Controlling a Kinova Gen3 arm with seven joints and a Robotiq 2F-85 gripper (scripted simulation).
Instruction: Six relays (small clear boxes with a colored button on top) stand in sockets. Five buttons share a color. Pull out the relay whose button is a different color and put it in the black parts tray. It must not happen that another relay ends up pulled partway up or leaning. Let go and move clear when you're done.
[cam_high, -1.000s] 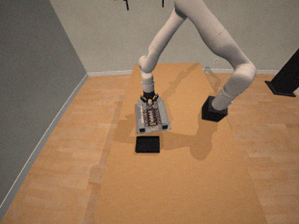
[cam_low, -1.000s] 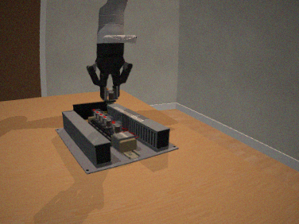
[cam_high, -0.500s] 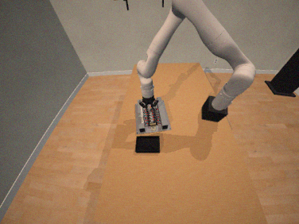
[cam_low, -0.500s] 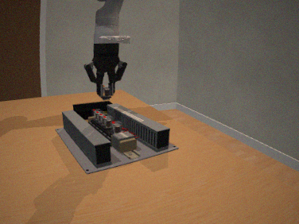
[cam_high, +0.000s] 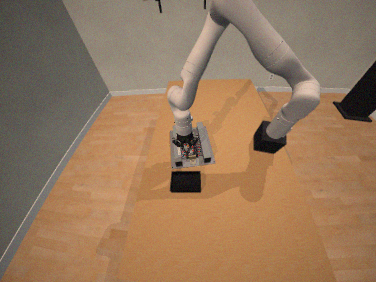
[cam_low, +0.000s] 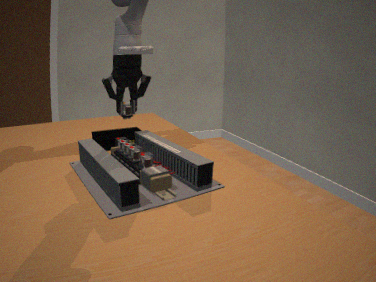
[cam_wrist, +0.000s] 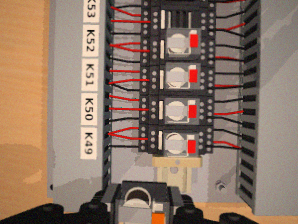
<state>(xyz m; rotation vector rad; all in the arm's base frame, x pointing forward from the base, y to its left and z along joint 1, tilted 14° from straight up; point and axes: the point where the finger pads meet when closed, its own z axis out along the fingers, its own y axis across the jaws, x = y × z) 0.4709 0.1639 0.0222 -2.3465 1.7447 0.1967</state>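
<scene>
Now: the black parts tray 20 mm behind my hand, 140 mm to the left of it and 120 mm below it. The rest, counted from my hand: relay (10 mm below).
</scene>
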